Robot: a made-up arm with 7 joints. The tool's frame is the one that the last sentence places. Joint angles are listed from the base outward.
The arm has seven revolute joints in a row. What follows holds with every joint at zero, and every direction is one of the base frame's. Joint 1 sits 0.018 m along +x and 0.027 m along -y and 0.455 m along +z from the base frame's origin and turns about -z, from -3.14 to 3.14 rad. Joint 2 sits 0.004 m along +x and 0.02 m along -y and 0.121 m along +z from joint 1 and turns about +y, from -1.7 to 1.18 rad. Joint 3 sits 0.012 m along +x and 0.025 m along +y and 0.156 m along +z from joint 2 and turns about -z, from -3.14 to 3.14 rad. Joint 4 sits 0.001 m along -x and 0.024 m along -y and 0.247 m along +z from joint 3 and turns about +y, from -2.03 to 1.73 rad. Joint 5 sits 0.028 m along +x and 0.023 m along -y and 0.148 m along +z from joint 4 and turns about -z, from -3.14 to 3.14 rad. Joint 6 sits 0.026 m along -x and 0.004 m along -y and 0.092 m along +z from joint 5 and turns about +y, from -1.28 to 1.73 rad. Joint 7 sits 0.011 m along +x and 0.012 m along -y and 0.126 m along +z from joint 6 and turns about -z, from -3.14 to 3.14 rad. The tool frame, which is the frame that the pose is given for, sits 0.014 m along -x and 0.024 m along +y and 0.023 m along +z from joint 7; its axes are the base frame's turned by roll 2.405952, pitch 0.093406 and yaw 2.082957 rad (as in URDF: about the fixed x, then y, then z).
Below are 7 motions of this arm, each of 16 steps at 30 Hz.
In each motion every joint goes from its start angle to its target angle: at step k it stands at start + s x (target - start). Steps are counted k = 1, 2, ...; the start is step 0. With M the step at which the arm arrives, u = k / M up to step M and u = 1 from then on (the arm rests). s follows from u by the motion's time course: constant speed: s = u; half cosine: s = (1 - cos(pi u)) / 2; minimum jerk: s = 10 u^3 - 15 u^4 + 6 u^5.
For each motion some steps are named. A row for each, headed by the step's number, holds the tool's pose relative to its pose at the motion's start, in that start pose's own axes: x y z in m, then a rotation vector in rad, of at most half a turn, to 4 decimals.
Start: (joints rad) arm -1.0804 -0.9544 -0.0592 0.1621 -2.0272 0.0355 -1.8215
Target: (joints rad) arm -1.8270 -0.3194 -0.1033 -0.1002 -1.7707 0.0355 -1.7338
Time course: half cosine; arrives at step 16
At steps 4, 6, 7, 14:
4: 0.0781 0.0238 0.0261 0.0544 -0.0271 -0.0802
6: 0.1653 0.0338 0.0528 0.1062 -0.0549 -0.1729
7: 0.2150 0.0319 0.0663 0.1321 -0.0697 -0.2280
14: 0.4679 -0.0823 0.1016 0.2243 -0.1299 -0.5722

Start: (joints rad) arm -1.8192 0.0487 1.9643 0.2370 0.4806 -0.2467 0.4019
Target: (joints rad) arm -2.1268 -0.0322 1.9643 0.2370 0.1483 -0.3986 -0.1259
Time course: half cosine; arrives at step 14
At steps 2, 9, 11, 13, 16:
2: -0.0026 -0.0008 -0.0002 -0.0128 0.0430 -0.0371
9: -0.0433 -0.0060 0.0096 -0.2035 0.6190 -0.5299
11: -0.0548 -0.0047 0.0164 -0.2595 0.7679 -0.6551
13: -0.0610 -0.0034 0.0210 -0.2920 0.8503 -0.7239
16: -0.0618 -0.0033 0.0217 -0.2963 0.8610 -0.7327

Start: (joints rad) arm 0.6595 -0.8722 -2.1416 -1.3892 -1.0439 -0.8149 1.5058
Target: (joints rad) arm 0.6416 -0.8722 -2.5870 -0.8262 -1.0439 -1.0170 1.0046
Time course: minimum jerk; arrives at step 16
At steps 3, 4, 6, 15, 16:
3: -0.0107 0.0051 0.0062 0.0135 0.0230 0.0155
4: -0.0228 0.0103 0.0133 0.0281 0.0492 0.0331
6: -0.0611 0.0230 0.0373 0.0701 0.1340 0.0893
15: -0.2096 0.0162 0.1617 0.1836 0.5164 0.3387
16: -0.2100 0.0160 0.1621 0.1838 0.5176 0.3395

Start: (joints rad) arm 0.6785 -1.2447 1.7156 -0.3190 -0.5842 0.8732 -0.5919
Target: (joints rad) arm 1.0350 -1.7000 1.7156 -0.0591 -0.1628 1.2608 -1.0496
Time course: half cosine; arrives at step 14
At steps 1, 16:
1: 0.0004 -0.0049 -0.0010 -0.0080 0.0063 0.0017
16: 0.0007 -0.4086 0.0461 -0.6859 0.5754 -0.1541

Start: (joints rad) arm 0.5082 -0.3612 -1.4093 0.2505 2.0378 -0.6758 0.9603
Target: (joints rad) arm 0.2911 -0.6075 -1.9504 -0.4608 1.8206 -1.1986 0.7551
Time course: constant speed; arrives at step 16
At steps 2, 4, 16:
2: -0.0629 0.0108 0.0060 0.0063 0.1519 0.0865
4: -0.1237 0.0160 0.0199 0.0117 0.2996 0.1765
16: -0.3695 -0.0534 0.2132 0.0729 1.0585 0.7795

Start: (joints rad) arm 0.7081 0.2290 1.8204 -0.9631 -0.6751 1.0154 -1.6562
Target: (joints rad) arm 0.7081 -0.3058 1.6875 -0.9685 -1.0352 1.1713 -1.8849
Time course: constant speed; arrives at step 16
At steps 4, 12, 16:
4: 0.0488 -0.0752 -0.0076 -0.0478 0.0677 -0.1230
12: 0.1309 -0.2297 0.0116 -0.1021 0.1766 -0.3737
16: 0.1629 -0.3059 0.0375 -0.1088 0.2177 -0.4968

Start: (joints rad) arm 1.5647 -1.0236 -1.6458 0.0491 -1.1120 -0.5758 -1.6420
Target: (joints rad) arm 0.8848 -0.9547 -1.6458 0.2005 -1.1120 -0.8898 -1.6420
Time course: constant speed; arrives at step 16
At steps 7, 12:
7: 0.0123 0.1202 0.0814 0.1310 0.0437 -0.2867
12: 0.0414 0.1908 0.1426 0.2011 0.0763 -0.4977

